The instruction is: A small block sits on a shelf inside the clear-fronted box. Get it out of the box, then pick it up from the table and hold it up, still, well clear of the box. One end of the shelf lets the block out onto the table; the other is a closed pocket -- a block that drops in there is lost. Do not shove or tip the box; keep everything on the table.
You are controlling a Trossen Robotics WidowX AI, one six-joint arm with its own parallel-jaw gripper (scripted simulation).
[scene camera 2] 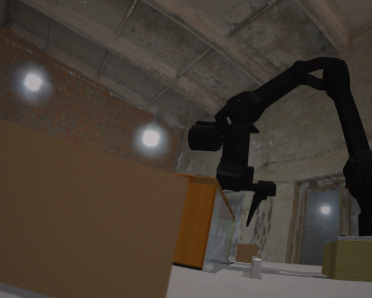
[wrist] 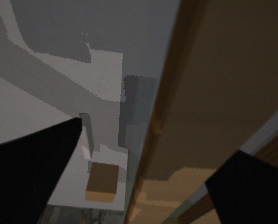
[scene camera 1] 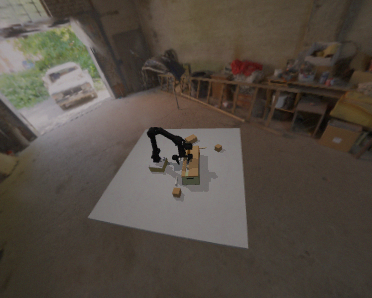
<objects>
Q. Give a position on a clear-fronted box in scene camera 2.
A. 207,225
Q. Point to a clear-fronted box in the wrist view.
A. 199,99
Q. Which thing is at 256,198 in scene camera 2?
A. My gripper.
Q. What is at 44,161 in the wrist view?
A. My gripper.
</objects>
